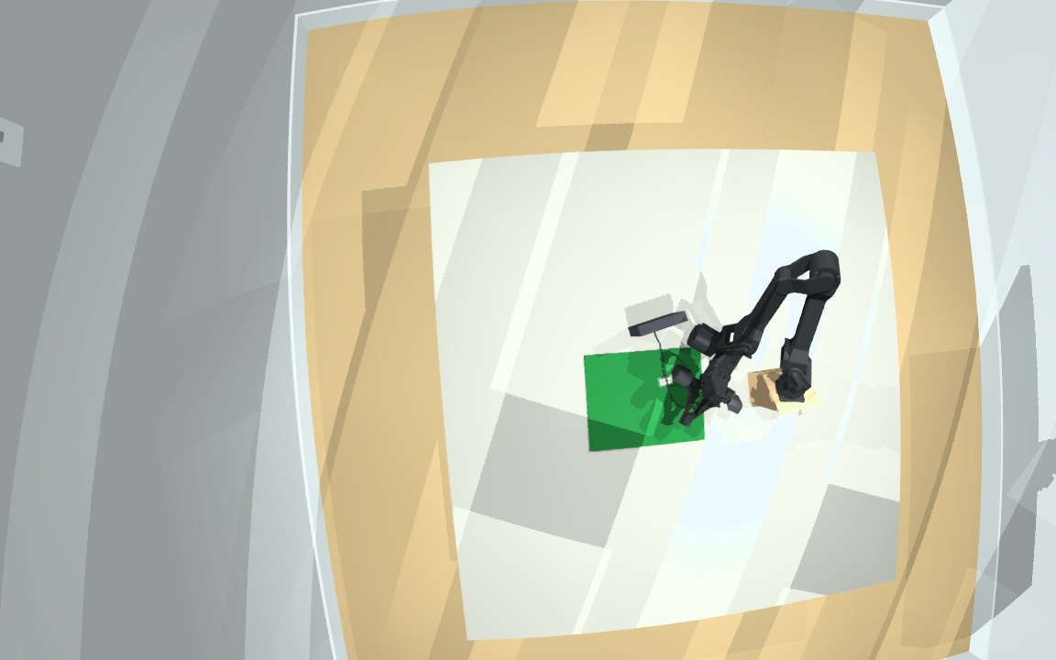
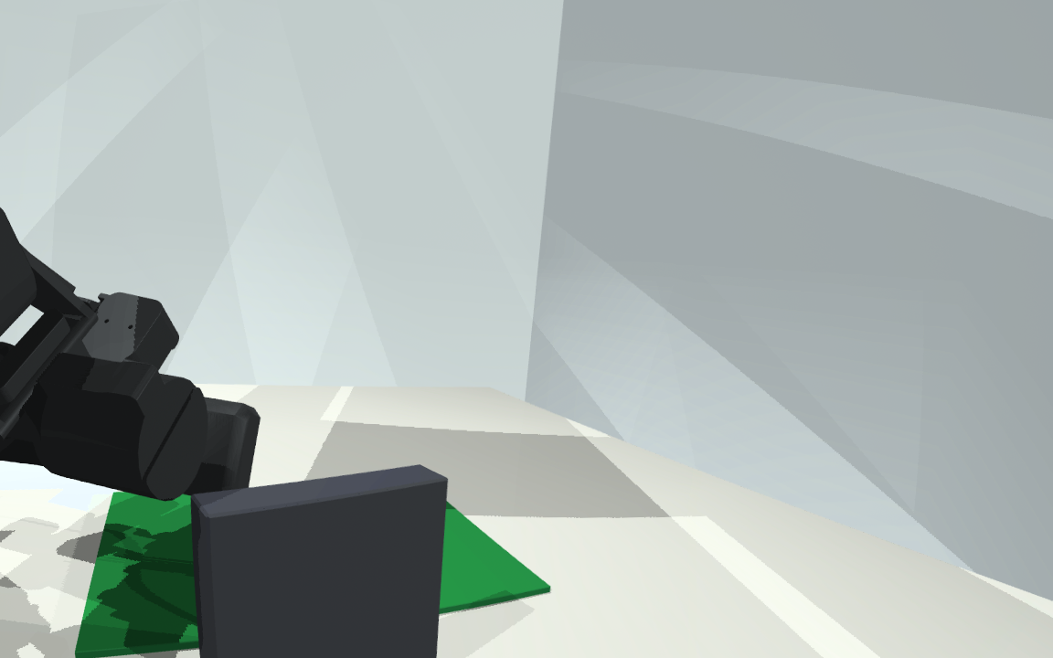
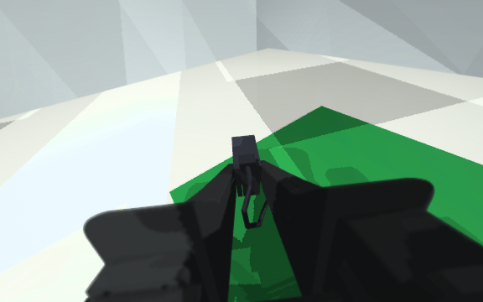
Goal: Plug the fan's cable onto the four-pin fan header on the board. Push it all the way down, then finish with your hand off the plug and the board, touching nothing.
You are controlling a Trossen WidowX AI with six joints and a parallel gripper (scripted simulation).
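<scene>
Right now my gripper tip is 5 cm short of the white four-pin header, 8 cm to the left of it and 7 cm above it. Round my gripper tip: black plug 1 cm to the left, 1 cm below; black fan 8 cm ahead, 21 cm to the right, 1 cm below; green board 9 cm ahead, 3 cm to the right, 8 cm below.
</scene>
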